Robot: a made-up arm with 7 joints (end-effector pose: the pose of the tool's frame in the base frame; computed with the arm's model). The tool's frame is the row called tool. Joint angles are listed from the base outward.
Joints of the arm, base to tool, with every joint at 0 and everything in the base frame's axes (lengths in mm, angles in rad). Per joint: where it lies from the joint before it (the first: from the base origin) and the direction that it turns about. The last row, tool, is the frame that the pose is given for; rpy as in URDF.
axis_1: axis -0.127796 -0.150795 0.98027 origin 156 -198 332
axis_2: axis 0.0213 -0.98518 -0.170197 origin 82 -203 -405
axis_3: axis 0.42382 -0.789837 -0.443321 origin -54 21 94
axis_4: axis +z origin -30 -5 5
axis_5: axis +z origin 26 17 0
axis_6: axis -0.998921 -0.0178 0.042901 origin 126 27 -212
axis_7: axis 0.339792 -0.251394 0.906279 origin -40 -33 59
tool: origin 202 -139 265 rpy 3.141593 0 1.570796
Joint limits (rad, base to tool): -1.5..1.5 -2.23..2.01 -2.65..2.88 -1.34..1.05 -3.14..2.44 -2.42..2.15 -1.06..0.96
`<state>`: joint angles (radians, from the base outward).
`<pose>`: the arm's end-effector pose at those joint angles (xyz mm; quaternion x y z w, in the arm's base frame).
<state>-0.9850 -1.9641 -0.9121 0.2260 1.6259 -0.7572 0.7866</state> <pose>208.8 -71.3 187.2 0.4455 0.3596 -0.5406 0.6164</pose>
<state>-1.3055 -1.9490 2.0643 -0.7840 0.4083 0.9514 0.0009</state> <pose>-103.0 -665.8 -89.2 -0.7229 0.3169 0.5050 0.3492</pose>
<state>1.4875 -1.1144 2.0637 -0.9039 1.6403 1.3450 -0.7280</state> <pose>160.3 112.0 260.0 0.5737 0.4684 0.2992 0.6016</pose>
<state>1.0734 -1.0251 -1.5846 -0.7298 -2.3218 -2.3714 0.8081</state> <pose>679.5 -392.6 593.0 -0.1703 0.8723 0.4539 0.0637</pose>
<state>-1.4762 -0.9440 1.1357 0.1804 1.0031 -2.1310 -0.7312</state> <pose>155.6 -342.2 -587.9 -0.4029 -0.0892 -0.6338 0.6542</pose>
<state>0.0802 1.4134 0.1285 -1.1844 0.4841 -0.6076 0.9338</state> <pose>123.3 -766.7 -116.2 0.1633 0.3687 0.7877 0.4659</pose>
